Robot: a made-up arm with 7 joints. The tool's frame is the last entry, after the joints.
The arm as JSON. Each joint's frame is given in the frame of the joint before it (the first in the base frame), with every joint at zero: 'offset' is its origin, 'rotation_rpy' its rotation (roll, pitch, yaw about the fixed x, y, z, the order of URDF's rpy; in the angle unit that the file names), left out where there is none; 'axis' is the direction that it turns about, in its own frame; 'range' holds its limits. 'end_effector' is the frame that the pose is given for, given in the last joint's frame.
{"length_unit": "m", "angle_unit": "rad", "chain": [
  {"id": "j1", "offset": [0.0, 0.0, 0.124], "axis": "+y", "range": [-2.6, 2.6]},
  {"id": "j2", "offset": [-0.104, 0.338, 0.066], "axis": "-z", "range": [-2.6, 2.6]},
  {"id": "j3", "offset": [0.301, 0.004, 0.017], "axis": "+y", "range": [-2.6, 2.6]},
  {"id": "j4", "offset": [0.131, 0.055, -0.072], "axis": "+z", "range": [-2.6, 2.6]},
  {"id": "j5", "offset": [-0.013, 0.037, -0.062], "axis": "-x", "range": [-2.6, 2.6]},
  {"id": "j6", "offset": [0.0, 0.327, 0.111], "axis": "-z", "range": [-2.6, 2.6]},
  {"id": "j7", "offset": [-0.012, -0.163, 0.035], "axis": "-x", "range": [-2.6, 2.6]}
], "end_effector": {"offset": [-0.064, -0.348, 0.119]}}
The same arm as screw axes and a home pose.
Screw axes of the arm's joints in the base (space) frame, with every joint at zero. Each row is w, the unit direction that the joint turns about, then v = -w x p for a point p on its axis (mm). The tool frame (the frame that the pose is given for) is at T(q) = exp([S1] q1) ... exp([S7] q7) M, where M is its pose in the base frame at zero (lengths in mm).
S1 = (0, 1, 0, -124, 0, 0)
S2 = (0, 0, -1, -338, -104, 0)
S3 = (0, 1, 0, -207, 0, 197)
S4 = (0, 0, 1, 397, -328, 0)
S5 = (-1, 0, 0, 0, -73, 434)
S6 = (0, 0, -1, -761, 315, 0)
S7 = (-1, 0, 0, 0, -219, 598)
M: xyz 239 250 338 (mm) quaternion w x y z 1 0 0 0
Joint limits (rad, base to tool): -2.6..2.6 -2.6..2.6 -2.6..2.6 -2.6..2.6 -2.6..2.6 -2.6..2.6 -2.6..2.6

